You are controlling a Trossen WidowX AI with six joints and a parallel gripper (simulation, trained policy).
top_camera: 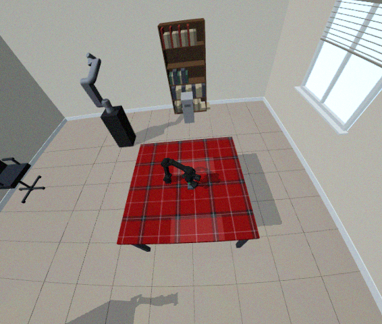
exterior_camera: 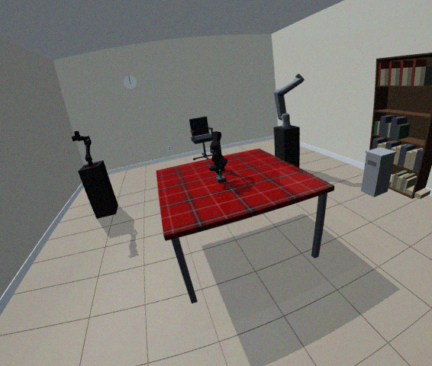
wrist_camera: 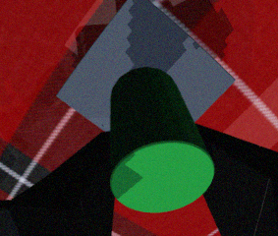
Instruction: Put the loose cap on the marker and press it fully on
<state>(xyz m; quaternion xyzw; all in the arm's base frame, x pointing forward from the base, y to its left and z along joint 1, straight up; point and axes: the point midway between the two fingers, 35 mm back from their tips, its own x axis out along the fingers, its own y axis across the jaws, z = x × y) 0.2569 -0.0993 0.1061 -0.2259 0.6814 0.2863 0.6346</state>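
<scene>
Right now the green cap is 10 mm ahead of my gripper tip and 10 mm above it. From my gripper tip the other things lie so: grey holder block: 60 mm below, 10 mm to the left, 10 mm ahead.
</scene>
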